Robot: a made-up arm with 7 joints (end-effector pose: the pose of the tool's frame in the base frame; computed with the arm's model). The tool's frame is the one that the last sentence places.
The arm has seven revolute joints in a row. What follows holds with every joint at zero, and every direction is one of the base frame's. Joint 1 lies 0.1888 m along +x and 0.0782 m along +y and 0.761 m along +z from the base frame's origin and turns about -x. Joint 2 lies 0.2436 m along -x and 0.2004 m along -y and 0.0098 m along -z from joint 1 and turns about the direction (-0.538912, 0.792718, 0.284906). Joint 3 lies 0.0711 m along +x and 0.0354 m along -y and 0.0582 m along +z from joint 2 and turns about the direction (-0.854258, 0.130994, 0.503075). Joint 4 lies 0.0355 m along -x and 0.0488 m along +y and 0.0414 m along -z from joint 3 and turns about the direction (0.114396, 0.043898, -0.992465). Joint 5 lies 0.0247 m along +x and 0.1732 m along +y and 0.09 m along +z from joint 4 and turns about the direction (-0.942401, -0.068, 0.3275). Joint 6 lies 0.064 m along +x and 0.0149 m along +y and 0.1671 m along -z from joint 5 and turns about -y. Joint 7 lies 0.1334 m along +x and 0.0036 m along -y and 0.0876 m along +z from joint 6 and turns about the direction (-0.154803, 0.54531, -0.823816). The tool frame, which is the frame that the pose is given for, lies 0.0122 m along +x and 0.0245 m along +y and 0.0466 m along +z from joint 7; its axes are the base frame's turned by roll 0.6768, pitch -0.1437 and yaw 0.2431 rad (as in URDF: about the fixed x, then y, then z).
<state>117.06 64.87 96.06 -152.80 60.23 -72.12 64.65</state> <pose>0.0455 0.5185 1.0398 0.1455 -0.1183 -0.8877 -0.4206</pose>
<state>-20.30 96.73 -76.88 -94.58 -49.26 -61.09 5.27</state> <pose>-0.1548 0.3858 0.7216 0.1651 0.4666 0.8466 0.1956</pose>
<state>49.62 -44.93 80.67 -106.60 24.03 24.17 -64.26</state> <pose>-0.2849 -0.1863 0.9094 0.2027 -0.1218 -0.7953 -0.5581</pose>
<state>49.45 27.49 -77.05 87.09 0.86 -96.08 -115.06</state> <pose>0.1123 -0.2348 0.7300 0.4411 0.4860 -0.7480 -0.0990</pose>
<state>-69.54 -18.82 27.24 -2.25 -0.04 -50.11 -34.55</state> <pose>0.2222 0.1596 0.7281 0.5134 0.7700 0.0368 0.3770</pose>
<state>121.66 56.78 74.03 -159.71 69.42 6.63 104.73</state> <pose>0.0689 0.5145 0.8410 0.2344 0.0291 0.9714 -0.0228</pose>
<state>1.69 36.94 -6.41 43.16 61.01 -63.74 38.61</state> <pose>0.1876 -0.2825 0.5679 0.4847 -0.4127 0.4730 -0.6091</pose>
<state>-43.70 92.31 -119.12 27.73 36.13 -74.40 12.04</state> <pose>0.0637 0.0927 0.2767 0.0754 0.4422 0.7439 -0.4954</pose>
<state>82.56 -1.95 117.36 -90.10 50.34 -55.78 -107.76</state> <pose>-0.1869 -0.0474 1.2405 0.4185 -0.1766 -0.7149 0.5316</pose>
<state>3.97 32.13 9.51 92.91 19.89 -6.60 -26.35</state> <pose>0.2368 -0.2846 0.7635 0.9596 -0.0406 0.0137 -0.2782</pose>
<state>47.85 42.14 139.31 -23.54 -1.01 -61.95 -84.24</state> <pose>0.0458 -0.3293 1.1435 0.1360 0.3077 -0.8868 0.3169</pose>
